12 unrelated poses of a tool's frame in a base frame.
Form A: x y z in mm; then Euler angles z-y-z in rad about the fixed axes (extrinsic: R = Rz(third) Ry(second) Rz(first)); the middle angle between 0 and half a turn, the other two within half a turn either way.
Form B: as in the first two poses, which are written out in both.
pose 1, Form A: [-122.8 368.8 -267.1 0.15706 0.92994 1.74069]
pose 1, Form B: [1.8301 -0.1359 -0.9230 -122.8 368.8 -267.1]
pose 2, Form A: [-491.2 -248.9 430.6 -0.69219 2.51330 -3.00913]
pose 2, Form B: [-0.8554 -0.6219 3.0459 -491.2 -248.9 430.6]
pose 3, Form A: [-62.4 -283.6 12.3 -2.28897 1.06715 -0.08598]
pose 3, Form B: [-2.4657 1.0605 0.1546 -62.4 -283.6 12.3]
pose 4, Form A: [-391.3 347.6 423.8 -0.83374 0.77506 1.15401]
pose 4, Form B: [0.4307 0.2872 -0.7304 -391.3 347.6 423.8]
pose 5, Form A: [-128.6 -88.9 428.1 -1.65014 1.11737 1.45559]
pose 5, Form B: [-0.1300 0.1035 -1.1147 -128.6 -88.9 428.1]
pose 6, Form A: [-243.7 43.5 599.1 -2.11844 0.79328 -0.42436]
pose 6, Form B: [-2.6906 0.7069 0.3962 -243.7 43.5 599.1]
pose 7, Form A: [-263.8 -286.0 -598.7 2.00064 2.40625 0.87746]
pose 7, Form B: [-2.1595 0.4431 -2.5337 -263.8 -286.0 -598.7]
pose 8, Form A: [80.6 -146.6 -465.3 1.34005 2.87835 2.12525]
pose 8, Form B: [2.3720 -0.1374 -2.9164 80.6 -146.6 -465.3]
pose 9, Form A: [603.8 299.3 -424.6 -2.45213 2.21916 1.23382]
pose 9, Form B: [-0.6728 0.2667 -2.2472 603.8 299.3 -424.6]
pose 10, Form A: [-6.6 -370.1 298.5 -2.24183 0.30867 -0.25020]
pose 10, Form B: [-2.5039 0.2988 0.0788 -6.6 -370.1 298.5]
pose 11, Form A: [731.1 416.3 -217.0 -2.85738 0.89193 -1.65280]
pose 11, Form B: [1.8034 -0.0638 0.8903 731.1 416.3 -217.0]
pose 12, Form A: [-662.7 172.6 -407.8 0.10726 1.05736 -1.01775]
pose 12, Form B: [-1.1691 0.4752 0.9856 -662.7 172.6 -407.8]
